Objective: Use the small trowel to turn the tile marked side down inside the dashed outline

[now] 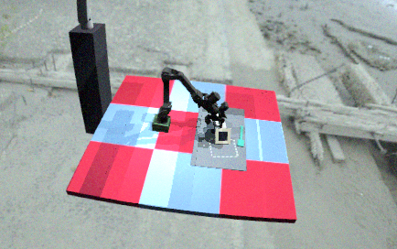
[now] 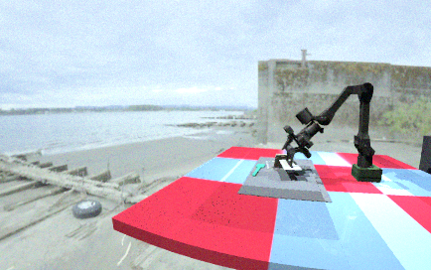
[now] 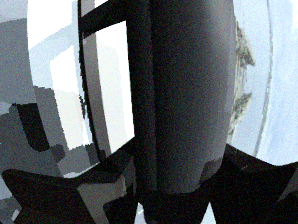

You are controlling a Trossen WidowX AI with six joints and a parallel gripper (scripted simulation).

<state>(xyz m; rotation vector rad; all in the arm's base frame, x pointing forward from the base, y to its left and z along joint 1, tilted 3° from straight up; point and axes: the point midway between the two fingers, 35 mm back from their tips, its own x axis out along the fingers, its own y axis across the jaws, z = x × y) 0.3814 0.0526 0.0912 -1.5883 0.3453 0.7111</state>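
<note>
The small teal trowel is 13 cm ahead of my gripper tip, 4 cm to the right of it and 10 cm below it. Round my gripper tip: grey mat: 1 cm behind, 3 cm to the right, 12 cm below; white tile: 10 cm to the right, 6 cm below.
</note>
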